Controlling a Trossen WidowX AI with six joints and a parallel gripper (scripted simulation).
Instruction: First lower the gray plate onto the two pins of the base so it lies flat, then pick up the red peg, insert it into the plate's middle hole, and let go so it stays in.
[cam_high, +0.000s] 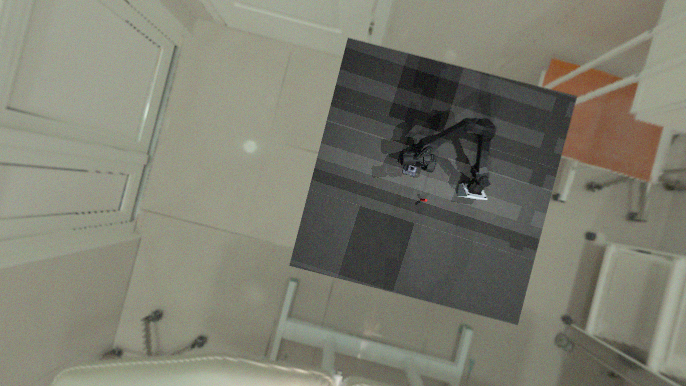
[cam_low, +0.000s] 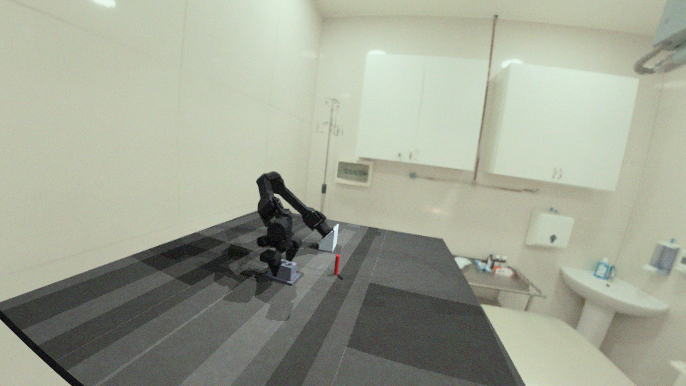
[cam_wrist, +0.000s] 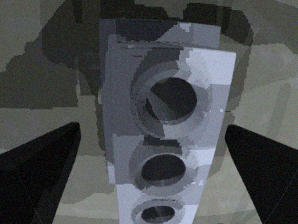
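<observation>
Right now the gray plate is 2 cm above my gripper tip. Round my gripper tip: base: 2 cm below; then red peg: 18 cm to the left, 9 cm behind, 1 cm above.
</observation>
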